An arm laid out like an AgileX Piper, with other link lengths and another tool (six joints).
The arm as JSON. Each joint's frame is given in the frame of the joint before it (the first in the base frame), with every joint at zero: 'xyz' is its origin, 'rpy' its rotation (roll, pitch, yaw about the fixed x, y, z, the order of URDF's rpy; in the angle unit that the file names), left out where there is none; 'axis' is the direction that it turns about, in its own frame. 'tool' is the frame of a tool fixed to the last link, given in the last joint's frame.
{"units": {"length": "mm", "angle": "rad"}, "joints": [
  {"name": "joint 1", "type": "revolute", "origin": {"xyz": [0.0, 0.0, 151.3]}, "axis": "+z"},
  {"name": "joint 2", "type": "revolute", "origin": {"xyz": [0.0, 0.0, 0.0]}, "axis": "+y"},
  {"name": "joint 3", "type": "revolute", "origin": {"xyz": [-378.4, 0.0, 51.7]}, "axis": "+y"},
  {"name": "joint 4", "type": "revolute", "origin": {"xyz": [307.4, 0.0, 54.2]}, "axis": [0.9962, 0.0, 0.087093]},
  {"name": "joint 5", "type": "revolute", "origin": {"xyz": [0.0, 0.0, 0.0]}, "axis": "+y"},
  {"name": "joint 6", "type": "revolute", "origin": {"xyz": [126.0, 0.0, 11.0]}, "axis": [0.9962, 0.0, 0.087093]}
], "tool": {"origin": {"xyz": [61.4, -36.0, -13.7], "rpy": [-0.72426, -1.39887, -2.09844]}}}
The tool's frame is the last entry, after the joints.
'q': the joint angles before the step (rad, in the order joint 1, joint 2, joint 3, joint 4, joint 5, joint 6). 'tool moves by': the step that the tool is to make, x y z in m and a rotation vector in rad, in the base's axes. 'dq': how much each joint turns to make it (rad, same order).
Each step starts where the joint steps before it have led.
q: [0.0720 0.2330 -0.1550 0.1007 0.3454 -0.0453]
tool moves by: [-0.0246 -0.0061 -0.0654 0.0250 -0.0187 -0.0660]
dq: [-0.0718 -0.2346 0.1749 0.0251 0.0404 -0.0007]
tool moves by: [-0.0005 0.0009 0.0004 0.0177 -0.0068 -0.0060]
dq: [-0.0077 -0.0084 -0.0009 0.0180 0.0026 -0.0003]
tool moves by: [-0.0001 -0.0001 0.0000 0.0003 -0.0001 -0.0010]
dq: [-0.0007 -0.0008 -0.0001 -0.0008 0.0007 0.0012]
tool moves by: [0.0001 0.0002 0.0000 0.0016 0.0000 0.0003]
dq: [-0.0003 0.0009 0.0001 0.0032 -0.0009 -0.0017]
